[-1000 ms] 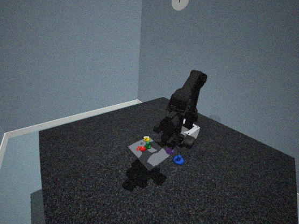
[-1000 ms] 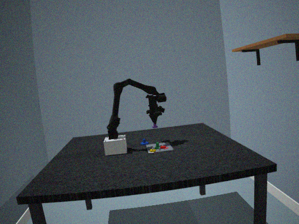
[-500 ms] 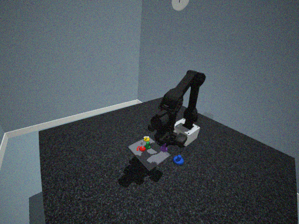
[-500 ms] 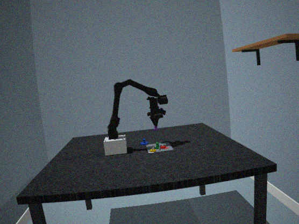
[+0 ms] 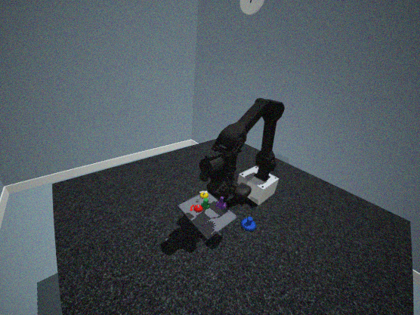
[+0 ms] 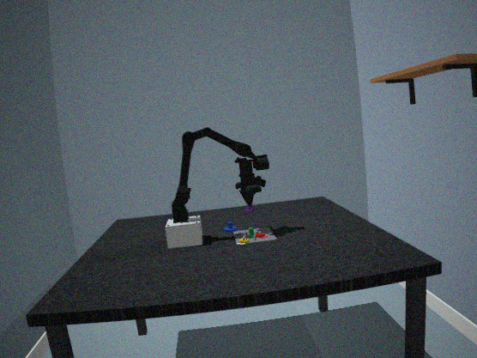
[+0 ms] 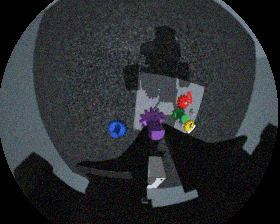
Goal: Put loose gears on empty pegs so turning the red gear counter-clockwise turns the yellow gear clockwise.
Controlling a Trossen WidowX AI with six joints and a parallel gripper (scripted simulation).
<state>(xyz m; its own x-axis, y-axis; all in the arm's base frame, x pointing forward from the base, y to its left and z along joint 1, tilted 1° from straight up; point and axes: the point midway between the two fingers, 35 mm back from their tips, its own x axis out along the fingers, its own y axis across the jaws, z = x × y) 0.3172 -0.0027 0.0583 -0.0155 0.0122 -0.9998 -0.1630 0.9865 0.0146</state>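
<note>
Now: the green gear 10 cm to the right of my gripper tip, 10 cm below it and 2 cm behind it. Also, from my gripper tip: blue gear (11 cm below, 9 cm to the left, 9 cm behind); red gear (11 cm to the right, 11 cm below, 2 cm ahead); purple gear (1 cm below).
</note>
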